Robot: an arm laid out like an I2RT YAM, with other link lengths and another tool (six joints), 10 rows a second.
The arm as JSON. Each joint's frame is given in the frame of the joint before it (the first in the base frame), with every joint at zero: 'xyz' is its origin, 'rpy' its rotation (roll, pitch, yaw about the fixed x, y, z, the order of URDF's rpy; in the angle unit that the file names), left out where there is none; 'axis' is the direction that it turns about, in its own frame. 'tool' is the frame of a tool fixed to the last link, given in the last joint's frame.
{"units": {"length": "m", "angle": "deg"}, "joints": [
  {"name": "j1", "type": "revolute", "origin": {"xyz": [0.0, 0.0, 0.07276]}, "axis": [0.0, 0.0, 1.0]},
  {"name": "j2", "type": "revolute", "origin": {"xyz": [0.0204, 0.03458, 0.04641]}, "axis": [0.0, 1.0, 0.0]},
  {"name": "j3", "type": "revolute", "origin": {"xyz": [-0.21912, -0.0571, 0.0]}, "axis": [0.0, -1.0, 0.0]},
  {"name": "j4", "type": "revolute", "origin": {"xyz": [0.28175, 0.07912, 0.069]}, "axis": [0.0, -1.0, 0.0]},
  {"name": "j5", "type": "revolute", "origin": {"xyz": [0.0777, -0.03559, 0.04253]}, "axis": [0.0, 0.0, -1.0]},
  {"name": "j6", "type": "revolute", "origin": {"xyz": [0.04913, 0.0, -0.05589]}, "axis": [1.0, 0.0, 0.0]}
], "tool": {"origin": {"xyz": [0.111, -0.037, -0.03], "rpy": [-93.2, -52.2, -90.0]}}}
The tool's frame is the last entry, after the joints.
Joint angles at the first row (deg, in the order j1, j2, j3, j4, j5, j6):
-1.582, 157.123, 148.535, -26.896, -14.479, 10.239
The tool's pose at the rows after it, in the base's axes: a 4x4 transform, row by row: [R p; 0 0 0 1], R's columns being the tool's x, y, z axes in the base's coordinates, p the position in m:
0.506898 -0.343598 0.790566 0.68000; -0.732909 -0.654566 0.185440 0.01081; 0.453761 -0.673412 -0.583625 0.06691; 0 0 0 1
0.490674 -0.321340 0.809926 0.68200; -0.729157 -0.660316 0.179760 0.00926; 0.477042 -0.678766 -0.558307 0.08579; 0 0 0 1
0.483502 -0.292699 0.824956 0.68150; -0.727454 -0.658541 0.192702 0.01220; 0.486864 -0.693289 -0.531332 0.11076; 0 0 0 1
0.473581 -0.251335 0.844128 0.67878; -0.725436 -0.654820 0.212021 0.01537; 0.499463 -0.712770 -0.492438 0.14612; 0 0 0 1
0.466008 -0.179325 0.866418 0.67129; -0.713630 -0.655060 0.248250 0.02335; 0.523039 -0.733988 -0.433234 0.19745; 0 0 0 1
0.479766 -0.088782 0.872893 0.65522; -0.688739 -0.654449 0.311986 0.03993; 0.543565 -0.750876 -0.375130 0.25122; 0 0 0 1
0.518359 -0.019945 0.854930 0.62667; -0.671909 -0.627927 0.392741 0.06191; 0.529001 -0.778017 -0.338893 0.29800; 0 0 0 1
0.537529 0.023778 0.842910 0.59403; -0.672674 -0.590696 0.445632 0.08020; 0.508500 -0.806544 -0.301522 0.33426; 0 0 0 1
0.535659 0.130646 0.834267 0.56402; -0.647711 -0.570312 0.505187 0.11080; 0.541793 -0.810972 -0.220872 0.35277; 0 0 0 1
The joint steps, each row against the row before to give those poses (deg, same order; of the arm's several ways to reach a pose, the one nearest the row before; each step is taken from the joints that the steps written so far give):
-0.022, -1.470, -0.019, -0.172, 0.342, -0.233
-0.047, -1.749, -0.338, 0.436, 0.247, -0.393
0.067, -2.145, 0.255, -0.588, -0.723, 0.121
-0.033, -3.222, 0.092, -0.778, -1.189, 0.176
0.184, -4.768, 0.016, -1.064, -2.030, -0.219
0.632, -5.662, -0.527, -1.735, -3.284, -0.516
0.873, -7.013, -2.425, -2.724, -4.104, 1.049
1.041, -9.594, -8.053, 0.711, -2.264, 2.319
2.798, -13.045, -17.945, 10.160, -1.114, 0.699

